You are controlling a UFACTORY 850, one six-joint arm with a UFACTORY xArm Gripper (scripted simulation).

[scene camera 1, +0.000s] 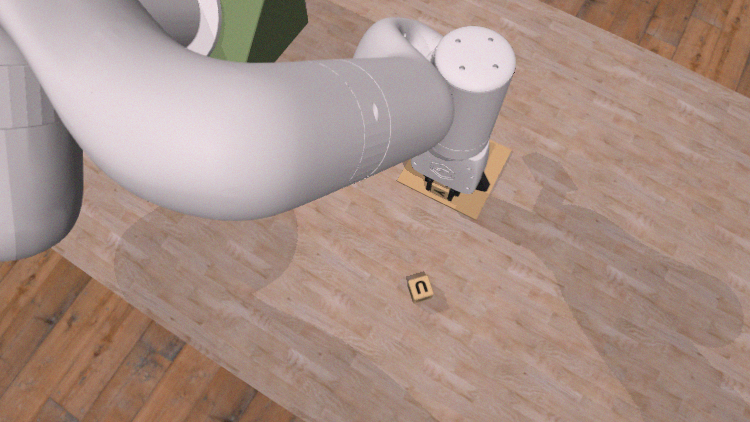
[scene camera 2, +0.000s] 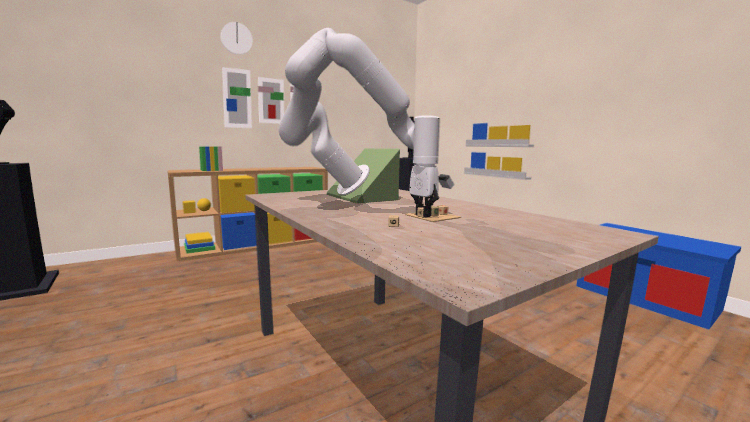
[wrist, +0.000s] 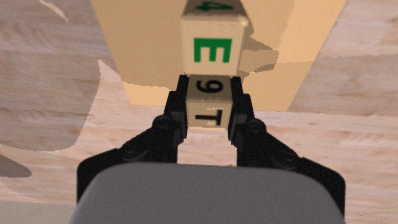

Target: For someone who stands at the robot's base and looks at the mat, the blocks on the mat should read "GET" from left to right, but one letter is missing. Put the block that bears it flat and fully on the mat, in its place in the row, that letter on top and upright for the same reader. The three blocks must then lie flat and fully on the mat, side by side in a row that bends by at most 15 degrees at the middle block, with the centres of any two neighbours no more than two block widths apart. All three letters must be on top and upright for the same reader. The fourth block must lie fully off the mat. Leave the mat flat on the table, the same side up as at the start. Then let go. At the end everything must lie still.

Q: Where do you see a tan mat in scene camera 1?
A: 470,205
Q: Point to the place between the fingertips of my gripper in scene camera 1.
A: At 442,188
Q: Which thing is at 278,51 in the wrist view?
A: A tan mat.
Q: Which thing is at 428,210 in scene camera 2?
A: My gripper.
